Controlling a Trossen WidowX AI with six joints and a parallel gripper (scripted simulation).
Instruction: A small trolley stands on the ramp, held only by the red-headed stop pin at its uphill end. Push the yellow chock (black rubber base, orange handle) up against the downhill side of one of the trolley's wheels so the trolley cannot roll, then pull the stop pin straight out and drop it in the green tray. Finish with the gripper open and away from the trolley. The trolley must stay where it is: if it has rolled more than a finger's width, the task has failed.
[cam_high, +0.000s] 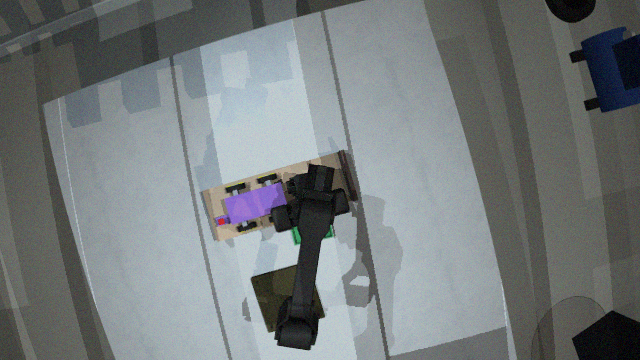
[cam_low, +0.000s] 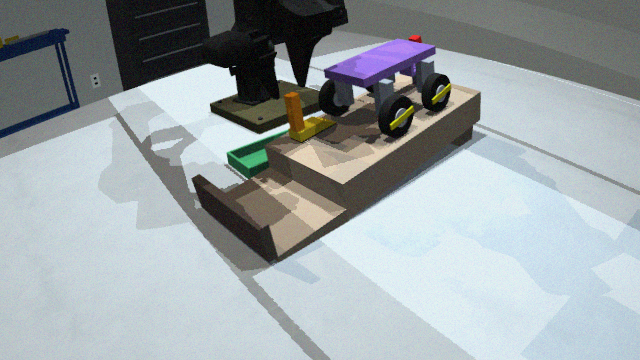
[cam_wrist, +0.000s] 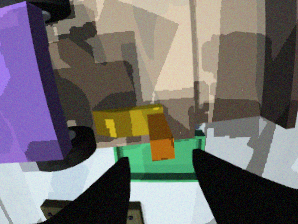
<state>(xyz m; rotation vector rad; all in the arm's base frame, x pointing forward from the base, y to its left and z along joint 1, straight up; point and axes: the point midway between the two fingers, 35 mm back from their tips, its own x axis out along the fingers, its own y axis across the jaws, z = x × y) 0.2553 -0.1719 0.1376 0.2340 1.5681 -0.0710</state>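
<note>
The yellow chock lies 10 mm ahead of my gripper tip, 20 mm to the left of it and 40 mm below it. Round my gripper tip: green tray: 70 mm behind, 20 mm to the left, 130 mm below; tan ramp: 70 mm ahead, 110 mm to the left, 80 mm below; purple-decked trolley: 80 mm ahead, 120 mm to the left, 10 mm below.
</note>
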